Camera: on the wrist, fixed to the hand. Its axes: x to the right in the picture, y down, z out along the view.
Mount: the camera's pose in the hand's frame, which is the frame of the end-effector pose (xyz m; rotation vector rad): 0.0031 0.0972 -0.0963 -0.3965 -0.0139 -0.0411
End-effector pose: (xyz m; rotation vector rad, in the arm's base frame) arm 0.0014 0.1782 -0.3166 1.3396 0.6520 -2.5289
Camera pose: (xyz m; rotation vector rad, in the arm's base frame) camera 0.1069 0.1381 -0.3941 1.1741 1.1165 -2.2725
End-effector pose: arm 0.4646 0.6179 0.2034 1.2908 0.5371 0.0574
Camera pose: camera 0.4525 0.7337 0.2754 0.8927 0.5103 0.1147
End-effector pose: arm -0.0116 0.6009 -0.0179 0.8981 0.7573 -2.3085
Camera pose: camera 0.0904 0.5966 -0.1090 0.6890 1.1834 -2.0875
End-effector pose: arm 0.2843 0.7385 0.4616 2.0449 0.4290 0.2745
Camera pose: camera 0.2700 0.7726 0.5934 1.6479 0.3741 0.2946
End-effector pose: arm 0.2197 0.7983 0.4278 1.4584 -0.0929 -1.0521
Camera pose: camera 0.3326 0.8469 0.4880 1.0975 0.1306 -1.0455
